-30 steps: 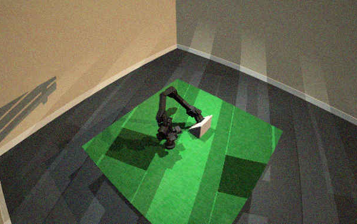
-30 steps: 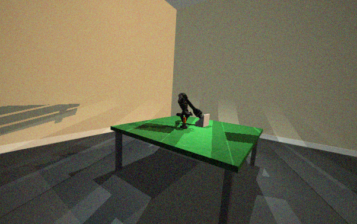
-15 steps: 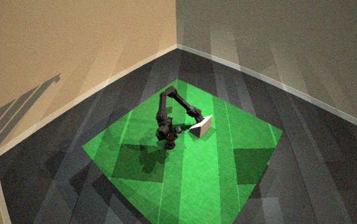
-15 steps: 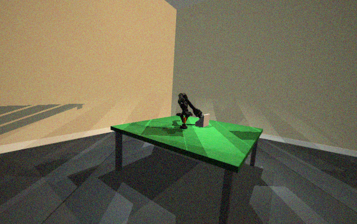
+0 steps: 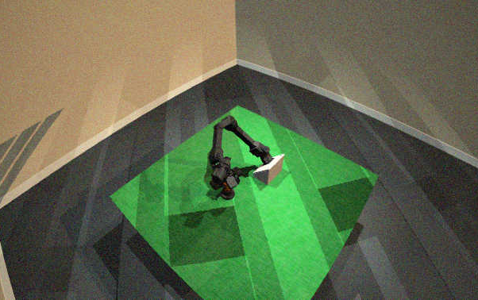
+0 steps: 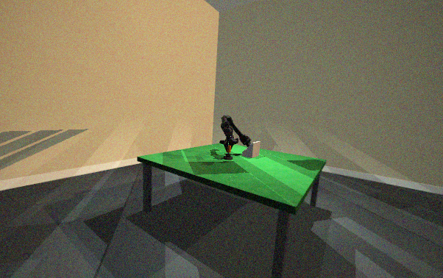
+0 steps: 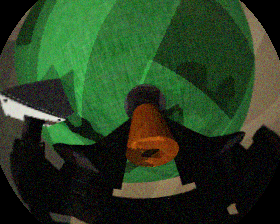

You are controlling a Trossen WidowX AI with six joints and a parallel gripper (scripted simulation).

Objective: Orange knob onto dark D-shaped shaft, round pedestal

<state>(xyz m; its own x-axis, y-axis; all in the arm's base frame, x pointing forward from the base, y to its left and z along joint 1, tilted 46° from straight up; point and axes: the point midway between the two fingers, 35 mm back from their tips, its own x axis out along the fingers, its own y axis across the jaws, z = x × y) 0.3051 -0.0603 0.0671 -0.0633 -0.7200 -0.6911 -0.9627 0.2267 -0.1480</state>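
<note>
The orange knob lies 20 mm above my gripper tip. Round my gripper tip: round pedestal: 40 mm below.
</note>
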